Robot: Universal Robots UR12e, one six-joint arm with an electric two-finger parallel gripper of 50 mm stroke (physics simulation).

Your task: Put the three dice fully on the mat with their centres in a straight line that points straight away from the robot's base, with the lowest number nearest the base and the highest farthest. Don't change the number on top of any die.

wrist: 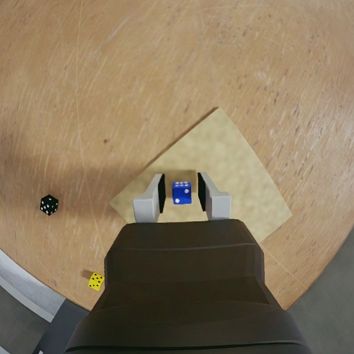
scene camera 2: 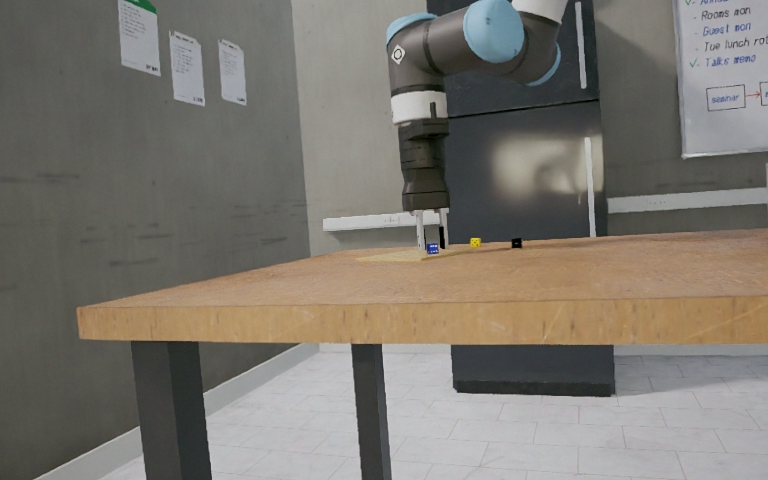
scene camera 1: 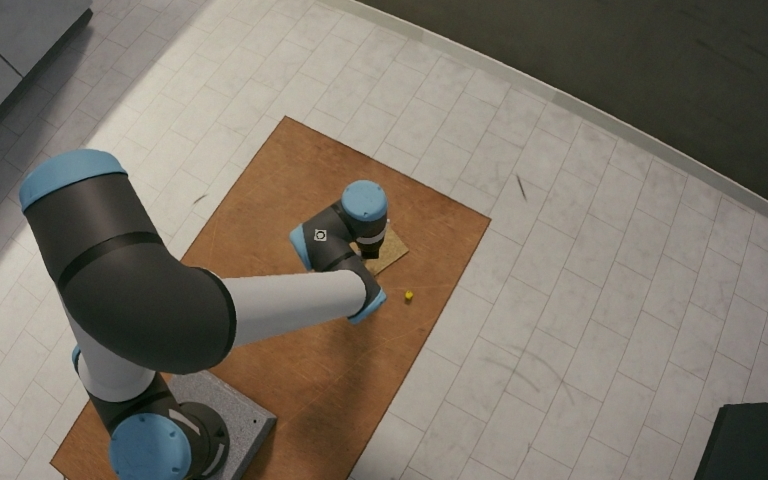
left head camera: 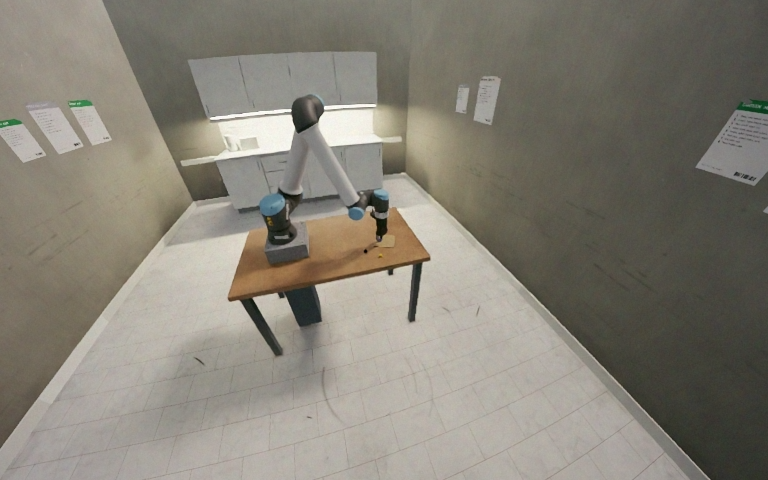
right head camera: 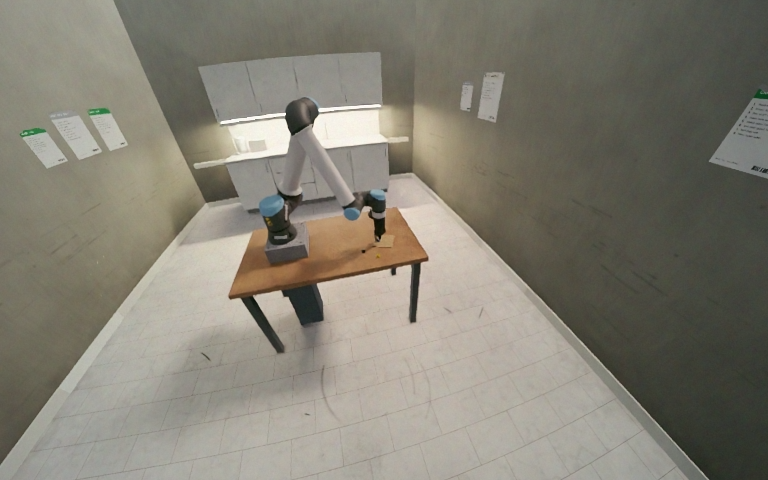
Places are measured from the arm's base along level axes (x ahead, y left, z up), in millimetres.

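Pixels of known places: gripper, fingertip midpoint: (scene camera 2: 433,249) (scene camera 1: 362,253) (left head camera: 379,239) (right head camera: 378,239); arm's base, link origin: (left head camera: 283,235) (right head camera: 283,235).
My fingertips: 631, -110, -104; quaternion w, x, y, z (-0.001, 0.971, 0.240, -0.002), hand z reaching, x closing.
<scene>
Ahead of a thing's pixels: the offset from my fingertips to its top centre, as dx, dy, dz. Level surfaces: height alone.
My gripper (scene camera 2: 431,240) (wrist: 181,184) is open, low over the mat {+36, -15, -7} (wrist: 245,180) (scene camera 2: 390,256) (scene camera 1: 397,250) (left head camera: 388,243), with a finger on each side of the blue die {+3, -6, +9} (wrist: 182,195) (scene camera 2: 432,248) and gaps to both sides. The blue die sits on the mat, two dots on its top face. The black die {-125, -87, +6} (wrist: 49,205) (scene camera 2: 516,243) (left head camera: 365,250) is on the table, off the mat; its top number is hard to tell. The yellow die {-43, -166, +6} (wrist: 96,281) (scene camera 2: 475,242) (scene camera 1: 408,295) (left head camera: 380,255) is on the table, off the mat, several dots on top. The arm hides the blue and black dice in scene camera 1.
The robot's base stands on a grey block (left head camera: 287,251) (scene camera 1: 249,410) at the other end of the wooden table {dz -11} (left head camera: 334,266) (scene camera 1: 441,226). The yellow die lies near the table's long edge. The forearm (scene camera 1: 300,302) stretches over the table from the base side.
</scene>
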